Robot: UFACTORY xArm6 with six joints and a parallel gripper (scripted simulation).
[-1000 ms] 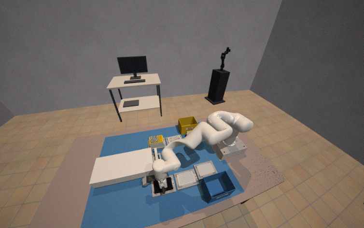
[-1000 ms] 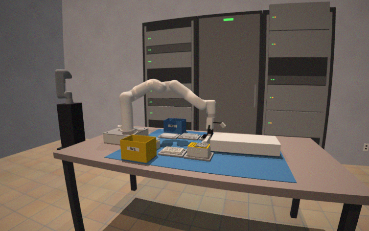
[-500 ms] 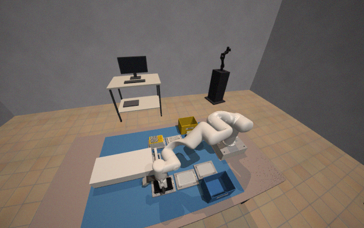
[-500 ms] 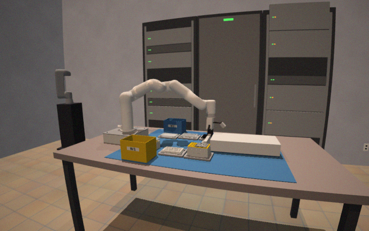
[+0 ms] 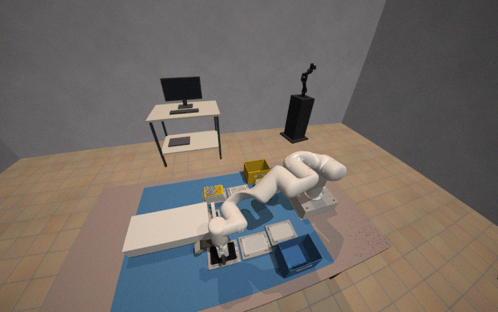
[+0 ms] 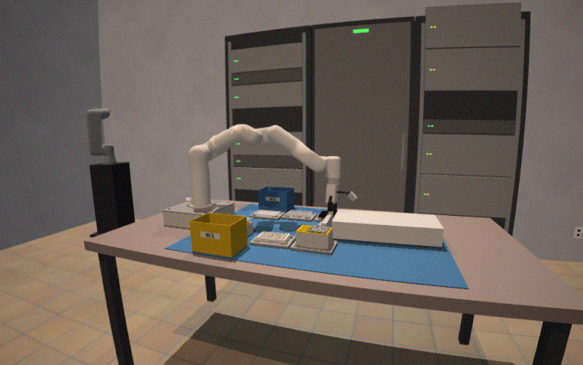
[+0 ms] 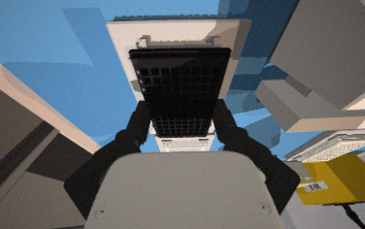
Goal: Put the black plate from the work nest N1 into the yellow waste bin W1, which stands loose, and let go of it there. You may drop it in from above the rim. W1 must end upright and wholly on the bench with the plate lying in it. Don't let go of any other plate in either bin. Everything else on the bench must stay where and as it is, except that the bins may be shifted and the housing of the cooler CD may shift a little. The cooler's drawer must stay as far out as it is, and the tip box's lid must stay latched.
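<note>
Right now my hand is 3 cm above the work nest N1. Round my hand: drawer: 10 cm ahead, 22 cm to the right, 1 cm below; then black plate: 1 cm below; then white cooler: 16 cm ahead, 22 cm to the right, 1 cm below.
</note>
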